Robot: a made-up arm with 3 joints. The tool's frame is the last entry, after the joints. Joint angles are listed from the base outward.
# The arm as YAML. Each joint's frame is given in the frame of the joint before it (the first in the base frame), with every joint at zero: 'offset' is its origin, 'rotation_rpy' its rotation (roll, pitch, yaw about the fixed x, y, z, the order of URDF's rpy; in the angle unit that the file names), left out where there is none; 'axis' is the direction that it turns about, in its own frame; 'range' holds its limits. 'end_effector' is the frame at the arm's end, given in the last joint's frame.
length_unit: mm
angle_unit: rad
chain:
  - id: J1
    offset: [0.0, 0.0, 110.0]
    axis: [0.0, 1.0, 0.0]
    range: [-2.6, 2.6]
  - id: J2
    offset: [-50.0, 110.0, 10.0]
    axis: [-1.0, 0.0, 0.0]
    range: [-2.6, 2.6]
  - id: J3
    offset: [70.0, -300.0, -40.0]
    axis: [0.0, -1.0, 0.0]
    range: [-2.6, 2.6]
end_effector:
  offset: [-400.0, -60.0, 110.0]
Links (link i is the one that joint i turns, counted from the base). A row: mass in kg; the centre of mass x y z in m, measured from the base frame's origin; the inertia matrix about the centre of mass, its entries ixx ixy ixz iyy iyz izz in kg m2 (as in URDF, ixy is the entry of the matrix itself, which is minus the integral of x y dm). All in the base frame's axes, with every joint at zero. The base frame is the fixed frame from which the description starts. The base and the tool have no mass.
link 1: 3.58; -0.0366 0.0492 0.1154; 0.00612 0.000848 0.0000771 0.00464 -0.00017 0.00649
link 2: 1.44; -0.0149 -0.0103 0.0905; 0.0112 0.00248 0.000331 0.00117 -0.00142 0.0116
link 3: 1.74; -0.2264 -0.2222 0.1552; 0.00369 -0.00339 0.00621 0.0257 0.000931 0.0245
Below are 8 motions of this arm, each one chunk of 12 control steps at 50 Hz.
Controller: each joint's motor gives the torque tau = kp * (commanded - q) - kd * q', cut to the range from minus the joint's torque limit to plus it. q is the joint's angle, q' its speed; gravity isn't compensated. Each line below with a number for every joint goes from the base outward.
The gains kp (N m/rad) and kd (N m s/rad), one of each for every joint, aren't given. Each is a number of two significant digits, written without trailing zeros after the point. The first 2 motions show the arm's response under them.
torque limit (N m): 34 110 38
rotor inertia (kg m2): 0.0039 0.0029 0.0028
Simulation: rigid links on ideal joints. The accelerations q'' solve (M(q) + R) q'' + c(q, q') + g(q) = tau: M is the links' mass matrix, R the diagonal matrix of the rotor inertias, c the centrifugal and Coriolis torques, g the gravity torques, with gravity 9.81 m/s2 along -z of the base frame. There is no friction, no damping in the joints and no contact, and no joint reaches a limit. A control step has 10 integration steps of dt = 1/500 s. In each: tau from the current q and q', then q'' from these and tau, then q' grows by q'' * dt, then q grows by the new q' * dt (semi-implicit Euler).
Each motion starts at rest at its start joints. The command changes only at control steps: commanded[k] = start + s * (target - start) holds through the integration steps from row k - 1 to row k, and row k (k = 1, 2, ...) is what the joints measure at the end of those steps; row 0 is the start. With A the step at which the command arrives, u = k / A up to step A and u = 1 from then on. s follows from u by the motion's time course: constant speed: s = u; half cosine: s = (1 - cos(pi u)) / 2; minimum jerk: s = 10 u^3 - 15 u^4 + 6 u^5; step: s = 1 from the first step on.
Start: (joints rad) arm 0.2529 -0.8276 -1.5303
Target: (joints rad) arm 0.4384 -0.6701 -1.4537
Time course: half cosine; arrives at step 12
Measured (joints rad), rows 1 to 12:
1: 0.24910 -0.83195 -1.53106
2: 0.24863 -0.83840 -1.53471
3: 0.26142 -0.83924 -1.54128
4: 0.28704 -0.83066 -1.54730
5: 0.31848 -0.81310 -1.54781
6: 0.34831 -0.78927 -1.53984
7: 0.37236 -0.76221 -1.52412
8: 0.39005 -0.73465 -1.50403
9: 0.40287 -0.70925 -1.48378
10: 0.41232 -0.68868 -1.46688
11: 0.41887 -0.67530 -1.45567
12: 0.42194 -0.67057 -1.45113
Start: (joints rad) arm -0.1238 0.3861 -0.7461
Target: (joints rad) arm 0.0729 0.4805 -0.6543
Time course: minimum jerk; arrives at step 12
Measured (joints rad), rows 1 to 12:
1: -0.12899 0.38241 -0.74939
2: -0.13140 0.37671 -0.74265
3: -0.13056 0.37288 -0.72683
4: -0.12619 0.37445 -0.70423
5: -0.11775 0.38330 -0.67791
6: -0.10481 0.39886 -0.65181
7: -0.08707 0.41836 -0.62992
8: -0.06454 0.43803 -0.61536
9: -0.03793 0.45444 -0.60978
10: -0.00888 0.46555 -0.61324
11: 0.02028 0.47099 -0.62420
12: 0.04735 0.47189 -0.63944
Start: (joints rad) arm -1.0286 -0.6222 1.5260
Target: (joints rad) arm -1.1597 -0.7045 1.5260
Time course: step
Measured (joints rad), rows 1 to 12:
1: -1.05902 -0.64149 1.47901
2: -1.07514 -0.67388 1.46348
3: -1.07911 -0.70768 1.47540
4: -1.08369 -0.73556 1.49186
5: -1.09214 -0.75132 1.50523
6: -1.10381 -0.75251 1.51397
7: -1.11695 -0.74106 1.51826
8: -1.12945 -0.72216 1.51902
9: -1.13924 -0.70228 1.51749
10: -1.14464 -0.68720 1.51484
11: -1.14475 -0.68046 1.51194
12: -1.13965 -0.68266 1.50927

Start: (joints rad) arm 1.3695 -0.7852 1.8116
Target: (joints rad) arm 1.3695 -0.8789 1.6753
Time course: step
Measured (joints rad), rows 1 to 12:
1: 1.32678 -0.80210 1.74139
2: 1.30017 -0.83791 1.70252
3: 1.29550 -0.87796 1.70360
4: 1.29499 -0.91182 1.71329
5: 1.29259 -0.93162 1.72044
6: 1.28831 -0.93400 1.72415
7: 1.28324 -0.92087 1.72535
8: 1.27835 -0.89821 1.72479
9: 1.27446 -0.87376 1.72312
10: 1.27224 -0.85459 1.72103
11: 1.27213 -0.84523 1.71910
12: 1.27420 -0.84680 1.71770

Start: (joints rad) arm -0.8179 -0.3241 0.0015
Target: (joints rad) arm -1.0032 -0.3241 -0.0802
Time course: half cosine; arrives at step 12
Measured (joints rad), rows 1 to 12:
1: -0.81797 -0.32672 0.00387
2: -0.82454 -0.33068 0.00738
3: -0.84195 -0.33349 0.00883
4: -0.86806 -0.33557 0.00744
5: -0.89833 -0.33779 0.00403
6: -0.92911 -0.34019 -0.00047
7: -0.95829 -0.34226 -0.00578
8: -0.98446 -0.34359 -0.01193
9: -1.00625 -0.34408 -0.01872
10: -1.02224 -0.34385 -0.02556
11: -1.03136 -0.34308 -0.03162
12: -1.03315 -0.34197 -0.03614

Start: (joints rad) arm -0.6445 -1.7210 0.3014
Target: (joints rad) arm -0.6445 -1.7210 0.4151
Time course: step
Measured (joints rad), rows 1 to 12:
1: -0.64398 -1.70018 0.33653
2: -0.64496 -1.69417 0.36785
3: -0.64806 -1.70585 0.38657
4: -0.65110 -1.71800 0.40610
5: -0.65291 -1.72557 0.42520
6: -0.65329 -1.72921 0.43818
7: -0.65241 -1.72947 0.44262
8: -0.65057 -1.72672 0.43919
9: -0.64828 -1.72189 0.43001
10: -0.64611 -1.71627 0.41787
11: -0.64453 -1.71117 0.40569
12: -0.64385 -1.70752 0.39593

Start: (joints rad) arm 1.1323 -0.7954 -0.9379
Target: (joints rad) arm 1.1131 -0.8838 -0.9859
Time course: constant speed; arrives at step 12
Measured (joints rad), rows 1 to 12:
1: 1.12510 -0.79854 -0.94339
2: 1.11104 -0.80763 -0.95659
3: 1.09729 -0.82141 -0.97312
4: 1.08703 -0.83665 -0.98828
5: 1.08070 -0.85009 -0.99895
6: 1.07782 -0.85989 -1.00425
7: 1.07782 -0.86598 -1.00529
8: 1.07993 -0.86962 -1.00417
9: 1.08294 -0.87259 -1.00302
10: 1.08533 -0.87649 -1.00334
11: 1.08585 -0.88220 -1.00572
12: 1.08398 -0.88986 -1.00996

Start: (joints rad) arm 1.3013 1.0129 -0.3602
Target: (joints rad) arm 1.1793 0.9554 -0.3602
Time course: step
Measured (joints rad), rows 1 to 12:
1: 1.27980 0.98417 -0.40272
2: 1.26616 0.96063 -0.41665
3: 1.26188 0.94942 -0.40094
4: 1.25461 0.94285 -0.38327
5: 1.24222 0.94005 -0.37080
6: 1.22671 0.94121 -0.36327
7: 1.21074 0.94508 -0.35975
8: 1.19699 0.94964 -0.35905
9: 1.18767 0.95321 -0.35978
10: 1.18408 0.95484 -0.36085
11: 1.18638 0.95448 -0.36179
12: 1.19368 0.95273 -0.36276

